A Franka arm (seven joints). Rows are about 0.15 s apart.
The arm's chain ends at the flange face. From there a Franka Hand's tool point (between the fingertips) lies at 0.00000 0.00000 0.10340 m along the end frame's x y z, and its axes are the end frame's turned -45 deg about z.
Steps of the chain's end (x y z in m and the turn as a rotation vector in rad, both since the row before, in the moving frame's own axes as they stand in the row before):
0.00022 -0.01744 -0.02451 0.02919 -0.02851 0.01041
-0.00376 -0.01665 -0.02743 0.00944 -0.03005 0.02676
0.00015 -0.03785 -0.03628 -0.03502 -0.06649 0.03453
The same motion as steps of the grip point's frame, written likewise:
0.01256 -0.01639 -0.02460 0.04080 0.00048 0.01041
0.00765 -0.01734 -0.02748 0.02792 -0.01457 0.02676
0.01950 -0.02908 -0.03657 0.02225 -0.07178 0.03453

